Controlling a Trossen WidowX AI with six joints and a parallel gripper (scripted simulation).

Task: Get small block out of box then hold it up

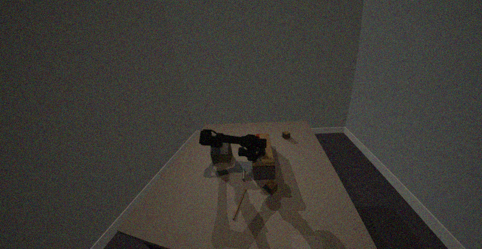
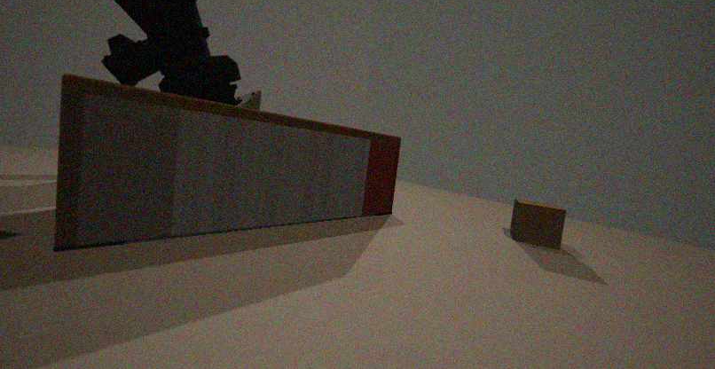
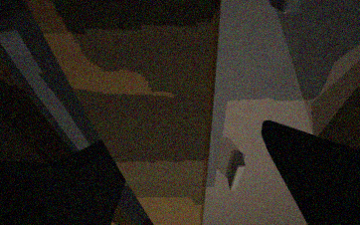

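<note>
Right now the box is 6 cm to the left of my gripper tip, 3 cm ahead of it and 2 cm below it. The rest, counted from my gripper tip: thin stick (30 cm to the right, 8 cm below, 6 cm behind).
</note>
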